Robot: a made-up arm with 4 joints.
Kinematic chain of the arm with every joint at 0, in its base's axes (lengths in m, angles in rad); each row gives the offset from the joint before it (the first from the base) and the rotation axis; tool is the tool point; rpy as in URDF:
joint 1: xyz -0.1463 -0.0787 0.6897 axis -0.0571 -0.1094 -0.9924
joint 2: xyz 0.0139 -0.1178 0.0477 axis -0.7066 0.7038 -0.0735
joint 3: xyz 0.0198 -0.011 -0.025 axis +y
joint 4: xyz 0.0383 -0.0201 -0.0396 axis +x
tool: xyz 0.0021 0.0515 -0.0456 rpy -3.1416 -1.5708 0
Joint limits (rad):
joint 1: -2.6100..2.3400
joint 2: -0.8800..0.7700
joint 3: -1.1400..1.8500
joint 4: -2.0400..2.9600
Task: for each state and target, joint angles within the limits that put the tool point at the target. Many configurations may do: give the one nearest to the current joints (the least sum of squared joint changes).
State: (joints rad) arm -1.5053 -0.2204 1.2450 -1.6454
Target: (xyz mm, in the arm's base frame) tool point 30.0 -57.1 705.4
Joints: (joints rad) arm -2.2109 0.3944 1.8500 -0.8031
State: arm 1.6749 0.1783 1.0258 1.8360
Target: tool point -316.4 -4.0 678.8
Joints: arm 2.3400 0.5120 0.9463 2.4142
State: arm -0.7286 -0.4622 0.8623 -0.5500
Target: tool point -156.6 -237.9 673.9
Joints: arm -0.4445 0.1028 1.5310 -0.6570
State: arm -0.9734 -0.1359 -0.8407 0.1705
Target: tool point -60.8 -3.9 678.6
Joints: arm -1.3434 -0.3236 -0.1375 0.5489
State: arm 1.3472 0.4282 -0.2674 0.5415
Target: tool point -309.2 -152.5 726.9
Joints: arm 2.0241 -0.0951 -1.1121 -0.3247
